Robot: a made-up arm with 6 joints.
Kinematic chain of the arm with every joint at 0, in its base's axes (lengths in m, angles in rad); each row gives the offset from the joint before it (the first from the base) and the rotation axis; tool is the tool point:
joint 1: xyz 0 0 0.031 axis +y
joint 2: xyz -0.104 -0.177 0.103 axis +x
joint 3: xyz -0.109 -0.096 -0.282 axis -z
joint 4: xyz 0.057 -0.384 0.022 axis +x
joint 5: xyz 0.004 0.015 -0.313 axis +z
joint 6: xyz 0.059 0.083 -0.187 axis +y
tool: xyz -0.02 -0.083 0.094
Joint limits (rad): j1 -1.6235..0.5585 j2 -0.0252..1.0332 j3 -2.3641..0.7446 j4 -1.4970..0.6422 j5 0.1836..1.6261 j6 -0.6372..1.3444
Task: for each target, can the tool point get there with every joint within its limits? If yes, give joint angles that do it. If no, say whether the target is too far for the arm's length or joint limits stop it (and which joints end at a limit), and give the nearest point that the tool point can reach.
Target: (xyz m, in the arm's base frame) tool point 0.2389 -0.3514 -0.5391
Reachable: yes | joints -0.3519 0.1795 -0.5343 -0.0486 1.1356 0.6519
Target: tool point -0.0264 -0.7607 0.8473
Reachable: no: joint limits stop it (at a limit: joint 1, joint 2, joint 4, joint 5, joint 6) | nearest point 0.1904 -0.6491 0.6103 | short by 0.340 m
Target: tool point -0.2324 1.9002 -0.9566
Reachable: no: too far | nearest point -0.0538 0.5492 -0.2524 | short by 1.534 m
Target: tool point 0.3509 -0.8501 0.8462
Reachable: no: joint limits stop it (at a limit: joint 1, joint 2, joint 4, joint 6) | nearest point 0.2777 -0.6969 0.5723 | short by 0.322 m
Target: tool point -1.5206 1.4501 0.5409
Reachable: no: too far | nearest point -0.4730 0.4710 0.2307 | short by 1.467 m
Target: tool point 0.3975 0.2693 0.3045
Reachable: yes | joints -1.2397 0.5291 -1.8844 -0.8833 1.0646 0.1144
